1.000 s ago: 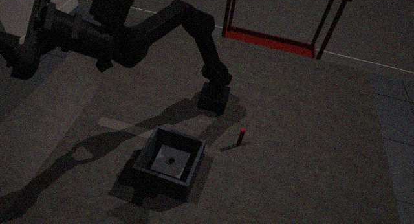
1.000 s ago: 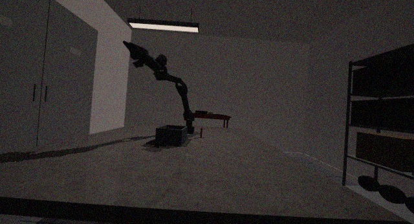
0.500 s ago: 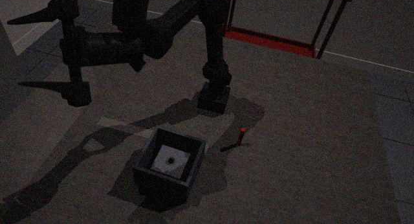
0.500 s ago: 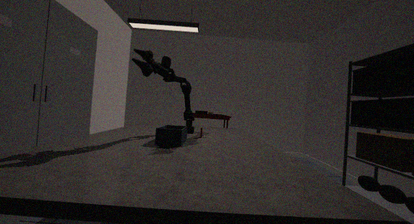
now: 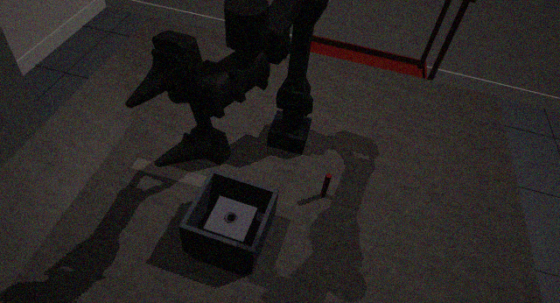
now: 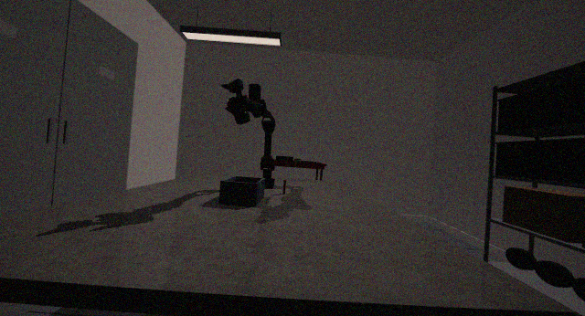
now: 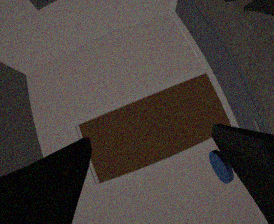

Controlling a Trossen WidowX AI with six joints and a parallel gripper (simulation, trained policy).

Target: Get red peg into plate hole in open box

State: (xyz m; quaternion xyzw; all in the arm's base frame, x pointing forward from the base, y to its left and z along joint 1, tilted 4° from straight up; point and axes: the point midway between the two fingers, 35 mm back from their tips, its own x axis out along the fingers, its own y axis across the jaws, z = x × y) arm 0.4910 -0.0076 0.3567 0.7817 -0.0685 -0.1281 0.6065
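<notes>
Now: gripper tip 40 cm above the red peg, 36 cm past it and 19 cm to the right of it. From my gripper tip the other things lie so: dark box: 41 cm below, 16 cm behind, 3 cm to the left; then pale plate: 39 cm below, 16 cm behind, 3 cm to the left.
</notes>
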